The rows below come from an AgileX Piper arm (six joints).
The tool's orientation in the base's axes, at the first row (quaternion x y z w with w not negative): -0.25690, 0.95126, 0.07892, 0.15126
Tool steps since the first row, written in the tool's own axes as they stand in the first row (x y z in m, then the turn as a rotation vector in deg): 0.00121, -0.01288, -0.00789, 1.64, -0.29, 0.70; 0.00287, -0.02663, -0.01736, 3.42, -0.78, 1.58; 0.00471, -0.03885, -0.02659, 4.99, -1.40, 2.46; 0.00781, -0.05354, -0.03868, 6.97, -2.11, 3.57; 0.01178, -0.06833, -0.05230, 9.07, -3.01, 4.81
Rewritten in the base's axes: 0.00366, -0.01338, 0.00610, -1.03, -0.85, -1.22; 0.00700, -0.02807, 0.01348, -2.02, -1.90, -2.67; 0.00947, -0.04149, 0.02068, -2.78, -2.96, -4.06; 0.01146, -0.05825, 0.02999, -3.77, -4.23, -5.80; 0.01241, -0.07585, 0.04044, -4.73, -5.70, -7.73
